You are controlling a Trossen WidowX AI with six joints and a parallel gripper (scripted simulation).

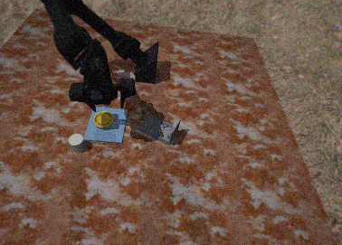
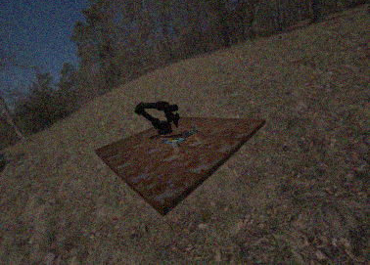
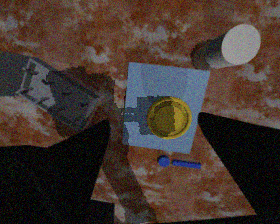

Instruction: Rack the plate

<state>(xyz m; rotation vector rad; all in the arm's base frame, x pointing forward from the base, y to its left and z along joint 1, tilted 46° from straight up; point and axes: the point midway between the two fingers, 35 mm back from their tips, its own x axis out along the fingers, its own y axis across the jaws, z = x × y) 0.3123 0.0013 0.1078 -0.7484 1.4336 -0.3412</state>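
Right now my gripper tip is 90 mm above the yellow plate, 30 mm to the left of it and 20 mm past it. From my gripper tip the other things lie so: grey dish rack (170 mm to the left, 80 mm below, 10 mm behind); small blue spoon (110 mm behind, 100 mm below, 60 mm to the right); white cylindrical cup (90 mm to the right, 90 mm ahead, 80 mm below).
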